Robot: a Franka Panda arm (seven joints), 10 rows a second.
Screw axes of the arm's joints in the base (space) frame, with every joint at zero. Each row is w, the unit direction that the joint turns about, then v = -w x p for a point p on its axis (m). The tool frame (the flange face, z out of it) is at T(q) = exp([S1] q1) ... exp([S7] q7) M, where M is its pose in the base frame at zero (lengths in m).
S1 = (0, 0, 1, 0, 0, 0)
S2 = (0, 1, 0, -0.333, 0, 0)
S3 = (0, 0, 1, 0, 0, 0)
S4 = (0, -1, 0, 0.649, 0, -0.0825)
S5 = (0, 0, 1, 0, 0, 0)
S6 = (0, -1, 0, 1.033, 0, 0)
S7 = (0, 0, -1, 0, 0.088, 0)
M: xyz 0.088 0 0.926 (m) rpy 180 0 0 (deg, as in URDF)
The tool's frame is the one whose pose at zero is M.
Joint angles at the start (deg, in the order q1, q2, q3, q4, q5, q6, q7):
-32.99, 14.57, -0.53, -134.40, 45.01, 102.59, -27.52
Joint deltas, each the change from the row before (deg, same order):
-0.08, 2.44, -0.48, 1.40, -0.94, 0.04, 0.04
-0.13, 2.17, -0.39, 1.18, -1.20, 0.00, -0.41
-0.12, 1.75, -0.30, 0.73, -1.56, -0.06, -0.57
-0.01, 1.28, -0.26, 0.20, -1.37, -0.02, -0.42
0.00, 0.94, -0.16, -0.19, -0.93, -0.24, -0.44
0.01, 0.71, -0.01, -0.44, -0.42, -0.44, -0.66
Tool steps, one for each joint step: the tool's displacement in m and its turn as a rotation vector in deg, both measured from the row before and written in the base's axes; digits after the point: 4 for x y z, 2 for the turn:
0.0005, -0.0070, -0.0126, 0.01, 1.24, 0.24
-0.0010, -0.0060, -0.0119, -0.05, 0.90, 0.77
-0.0033, -0.0039, -0.0110, -0.05, 0.89, 1.30
-0.0048, -0.0013, -0.0096, 0.06, 0.99, 1.20
-0.0057, 0.0013, -0.0081, 0.52, 0.93, 0.98
-0.0056, 0.0039, -0.0069, 0.99, 0.64, 0.83

